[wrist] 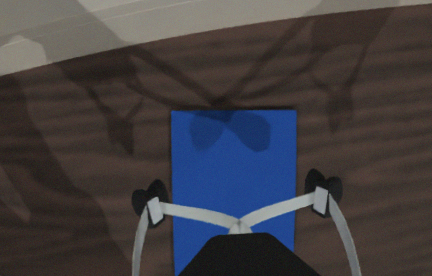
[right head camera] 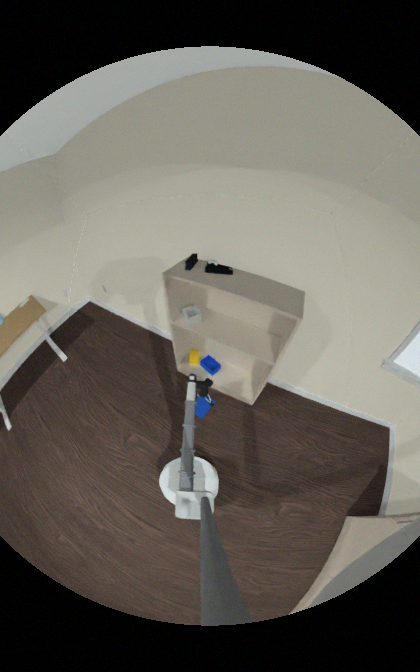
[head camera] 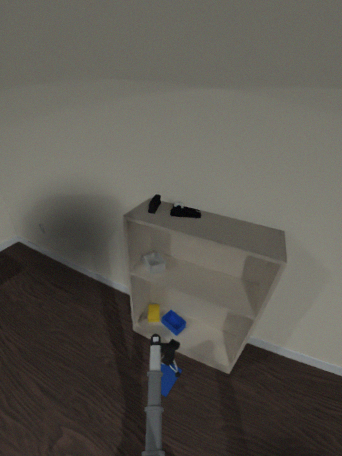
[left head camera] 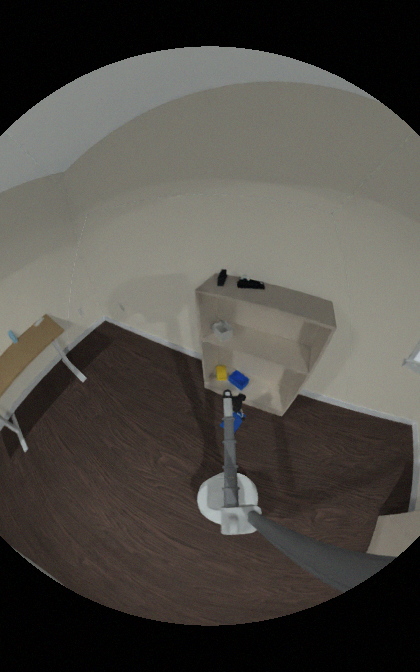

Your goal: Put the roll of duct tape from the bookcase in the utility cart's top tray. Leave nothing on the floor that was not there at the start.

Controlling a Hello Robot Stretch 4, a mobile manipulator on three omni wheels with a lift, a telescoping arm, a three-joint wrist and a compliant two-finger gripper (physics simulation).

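Frame: origin at the robot's base, x ahead, y left, z up, level; millimetres.
Where they show: gripper, fingertip midpoint: [wrist: 235, 190] [head camera: 167, 370].
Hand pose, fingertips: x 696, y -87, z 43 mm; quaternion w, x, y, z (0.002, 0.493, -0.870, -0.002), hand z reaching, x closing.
Observation:
Things, the pixels of their top centre, and the offset from my fingertips. "pt": a spot on its surface instead.
- small light grey thing, top centre: [head camera: 186, 202] dx +377, dy -57, dz +1059 mm
- flat blue rectangular thing, top centre: [wrist: 233, 198] [head camera: 165, 376] dx -20, dy +15, dz -63 mm
- grey bin, surface spot: [head camera: 155, 263] pt dx +400, dy +100, dz +617 mm
- yellow item, top centre: [head camera: 153, 311] dx +430, dy +109, dz +74 mm
- blue bin, top centre: [head camera: 174, 319] dx +334, dy -51, dz +104 mm
The bookcase [head camera: 245, 234] [left head camera: 300, 301] [right head camera: 270, 287] stands against the wall. A small light grey thing [head camera: 178, 204] [left head camera: 244, 277] [right head camera: 212, 262] lies on its top behind a black object; I cannot tell if it is the duct tape. My gripper [head camera: 171, 369] [left head camera: 238, 415] [right head camera: 206, 399] [wrist: 235, 190] is open and empty in front of the bookcase, above a flat blue rectangular thing [head camera: 168, 384] [left head camera: 231, 425] [right head camera: 202, 408] [wrist: 234, 175] on the floor. Its fingers stand wide, one on either side of the blue thing in the wrist view. The utility cart does not show.
Two black objects [head camera: 154, 204] [head camera: 185, 212] lie on the bookcase top. A grey bin [head camera: 155, 263] stands on the middle shelf. A yellow item [head camera: 154, 313] and a blue bin [head camera: 174, 322] stand on the bottom shelf. A wooden-topped table [left head camera: 32, 345] is at the left.

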